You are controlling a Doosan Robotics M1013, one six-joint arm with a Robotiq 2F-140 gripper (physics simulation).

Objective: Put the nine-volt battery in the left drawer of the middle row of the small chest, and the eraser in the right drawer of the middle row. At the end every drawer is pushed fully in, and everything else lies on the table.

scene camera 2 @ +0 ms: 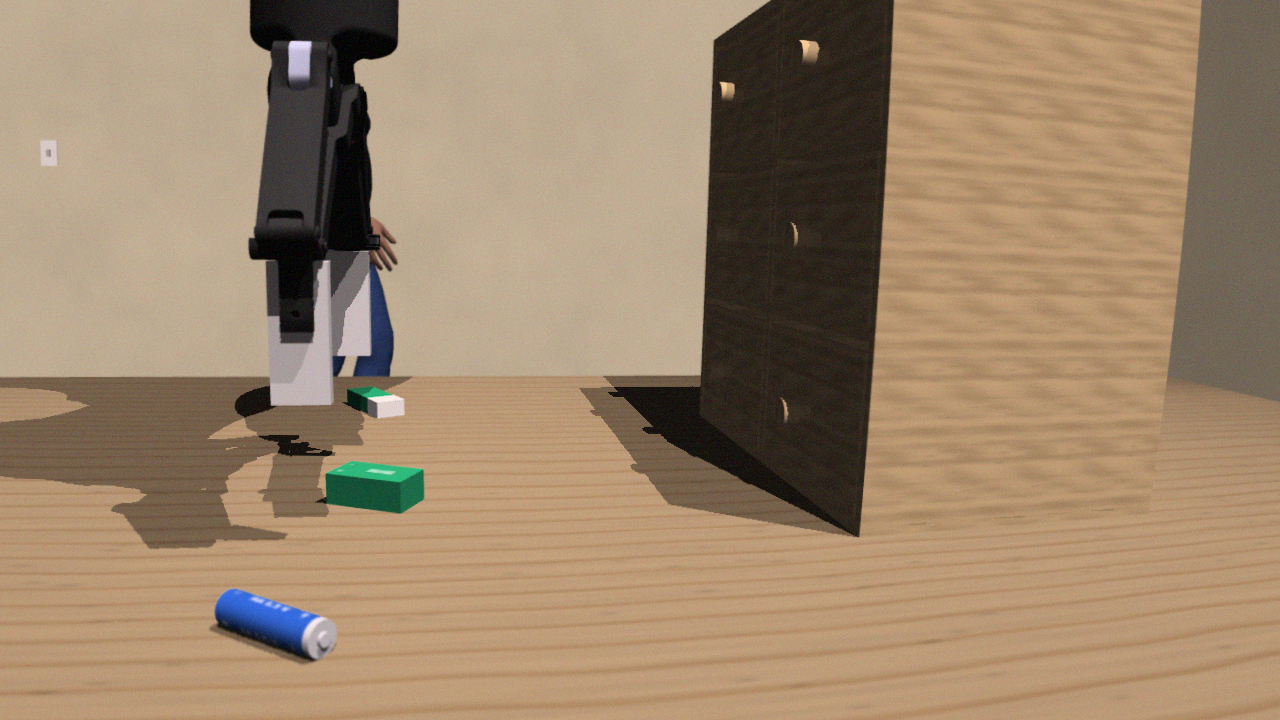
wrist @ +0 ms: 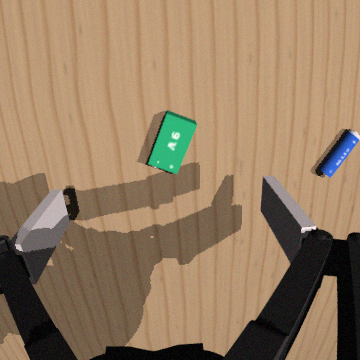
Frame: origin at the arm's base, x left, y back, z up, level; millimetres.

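Seen in the pictures: gripper, between the fingertips: [scene camera 2: 329, 375] [wrist: 162, 200].
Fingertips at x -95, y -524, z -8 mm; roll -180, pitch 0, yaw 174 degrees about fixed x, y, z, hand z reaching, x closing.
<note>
Offsets run from my fingertips to a thing's top centre. "*": to the spot under its first point. Level surfaces: height alone.
The nine-volt battery {dz -52, dx -10, dy -22 mm} [scene camera 2: 374, 488] [wrist: 172, 143], a green block marked A6, lies flat on the table. The eraser {dz -57, dx +232, dy -22 mm} [scene camera 2: 375, 402], green with a white end, lies behind it in the scene view and does not show in the wrist view. The small chest {dz +238, dx +16, dy -368 mm} [scene camera 2: 1020, 268] stands at the right of the scene view; its visible drawer fronts look flush. The middle row's right drawer {* dz +80, dx -55, dy -267 mm} [scene camera 2: 823, 241] shows a round knob; no knob shows on the left one. My gripper [scene camera 2: 329, 371] [wrist: 162, 200] is open and empty, pointing down above the table, with the nine-volt battery ahead of the fingers in the wrist view.
A blue cylindrical battery {dz -56, dx -169, dy +13 mm} [scene camera 2: 274, 624] [wrist: 340, 154] lies on the table {dz -70 mm} [scene camera 2: 716, 626] [wrist: 240, 75], nearest the scene camera and to the right in the wrist view. A person [scene camera 2: 375, 331] is behind the table, largely hidden by the gripper.
</note>
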